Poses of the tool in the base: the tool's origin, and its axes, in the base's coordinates. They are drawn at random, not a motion.
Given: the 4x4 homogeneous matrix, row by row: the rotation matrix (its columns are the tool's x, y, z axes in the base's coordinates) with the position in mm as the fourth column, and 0 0 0 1 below. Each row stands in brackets.
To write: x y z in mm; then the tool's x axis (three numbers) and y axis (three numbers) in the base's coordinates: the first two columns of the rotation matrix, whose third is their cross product. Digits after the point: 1 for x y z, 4 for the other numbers. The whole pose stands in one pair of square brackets.
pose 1, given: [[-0.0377 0.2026 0.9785 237.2], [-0.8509 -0.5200 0.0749 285.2], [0.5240 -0.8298 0.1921 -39.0], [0 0 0 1]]
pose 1, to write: [237.2 285.2 -39.0 -0.0377 -0.8509 0.5240 0.2026 -0.5200 -0.8298]
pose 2, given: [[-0.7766 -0.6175 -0.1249 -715.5], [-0.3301 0.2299 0.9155 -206.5], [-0.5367 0.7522 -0.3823 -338.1], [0 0 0 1]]
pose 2, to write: [-715.5 -206.5 -338.1 -0.7766 -0.3301 -0.5367 -0.6175 0.2299 0.7522]
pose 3, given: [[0.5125 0.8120 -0.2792 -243.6], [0.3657 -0.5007 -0.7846 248.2], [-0.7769 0.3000 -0.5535 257.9], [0 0 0 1]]
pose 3, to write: [-243.6 248.2 257.9 0.5125 0.3657 -0.7769 0.8120 -0.5007 0.3000]
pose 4, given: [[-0.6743 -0.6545 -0.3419 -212.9], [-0.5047 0.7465 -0.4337 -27.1], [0.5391 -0.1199 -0.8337 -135.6], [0 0 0 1]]
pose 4, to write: [-212.9 -27.1 -135.6 -0.6743 -0.5047 0.5391 -0.6545 0.7465 -0.1199]
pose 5, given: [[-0.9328 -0.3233 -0.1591 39.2], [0.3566 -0.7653 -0.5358 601.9], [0.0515 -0.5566 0.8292 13.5], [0 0 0 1]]
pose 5, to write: [39.2 601.9 13.5 -0.9328 0.3566 0.0515 -0.3233 -0.7653 -0.5566]
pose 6, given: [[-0.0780 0.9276 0.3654 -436.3], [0.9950 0.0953 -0.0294 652.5], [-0.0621 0.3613 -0.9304 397.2], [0 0 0 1]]
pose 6, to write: [-436.3 652.5 397.2 -0.0780 0.9950 -0.0621 0.9276 0.0953 0.3613]
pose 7, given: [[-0.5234 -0.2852 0.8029 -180.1], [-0.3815 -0.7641 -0.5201 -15.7], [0.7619 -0.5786 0.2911 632.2], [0 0 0 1]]
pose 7, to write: [-180.1 -15.7 632.2 -0.5234 -0.3815 0.7619 -0.2852 -0.7641 -0.5786]
